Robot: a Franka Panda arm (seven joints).
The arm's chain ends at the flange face. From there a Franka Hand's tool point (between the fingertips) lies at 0.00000 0.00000 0.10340 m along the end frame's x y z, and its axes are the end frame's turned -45 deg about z.
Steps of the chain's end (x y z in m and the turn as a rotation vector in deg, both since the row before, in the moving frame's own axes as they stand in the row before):
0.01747, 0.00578, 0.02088, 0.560, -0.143, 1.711
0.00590, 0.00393, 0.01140, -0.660, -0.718, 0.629
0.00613, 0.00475, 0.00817, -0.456, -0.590, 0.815
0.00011, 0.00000, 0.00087, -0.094, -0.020, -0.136
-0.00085, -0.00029, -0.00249, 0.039, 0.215, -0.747
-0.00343, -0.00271, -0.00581, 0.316, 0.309, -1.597
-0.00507, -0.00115, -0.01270, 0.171, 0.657, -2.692
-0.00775, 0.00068, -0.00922, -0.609, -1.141, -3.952
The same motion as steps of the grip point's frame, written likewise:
0.00881, 0.01555, 0.02087, 0.497, 0.295, 1.711
-0.00036, 0.00687, 0.01139, 0.041, -0.974, 0.629
-0.00036, 0.00751, 0.00816, 0.095, -0.740, 0.815
-0.00007, 0.00017, 0.00087, -0.052, -0.081, -0.136
-0.00007, -0.00058, -0.00249, -0.124, 0.180, -0.747
0.00029, -0.00436, -0.00581, 0.005, 0.442, -1.597
-0.00170, -0.00380, -0.01271, -0.344, 0.585, -2.692
-0.00822, -0.00560, -0.00925, 0.376, -1.237, -3.952

